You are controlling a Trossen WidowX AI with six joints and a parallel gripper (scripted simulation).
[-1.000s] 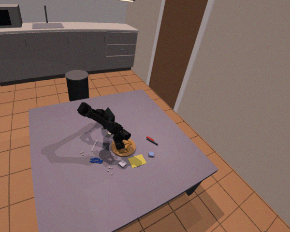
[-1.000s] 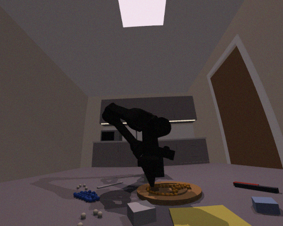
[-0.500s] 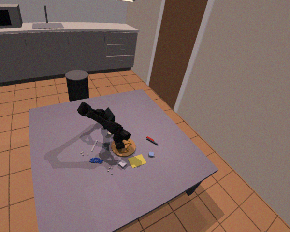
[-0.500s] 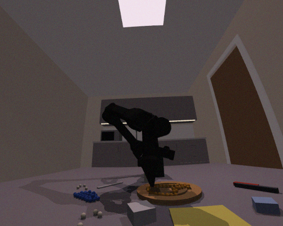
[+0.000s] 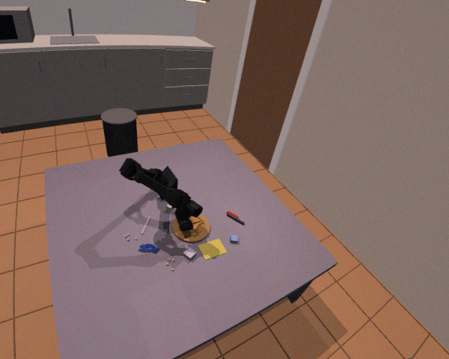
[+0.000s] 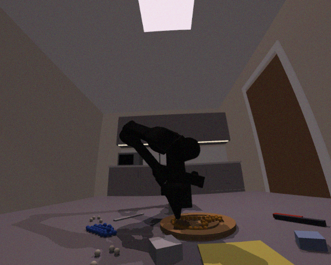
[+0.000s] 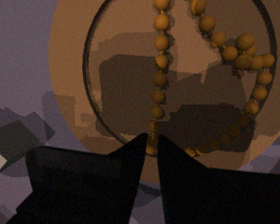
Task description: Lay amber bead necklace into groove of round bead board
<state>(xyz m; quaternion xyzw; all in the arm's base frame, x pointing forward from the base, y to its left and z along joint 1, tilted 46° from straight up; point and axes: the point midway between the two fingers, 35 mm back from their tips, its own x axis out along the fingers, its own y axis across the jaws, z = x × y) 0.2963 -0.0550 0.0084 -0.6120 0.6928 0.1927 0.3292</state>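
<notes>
Right now my gripper tip is 5 cm to the right of the round wooden bead board, 2 cm short of it and 1 cm above it. The rest, counted from my gripper tip: grey block 17 cm ahead, 5 cm to the right; yellow pad 19 cm ahead, 7 cm to the left, 1 cm below; thin rod 16 cm to the right, 10 cm behind, 1 cm below.
</notes>
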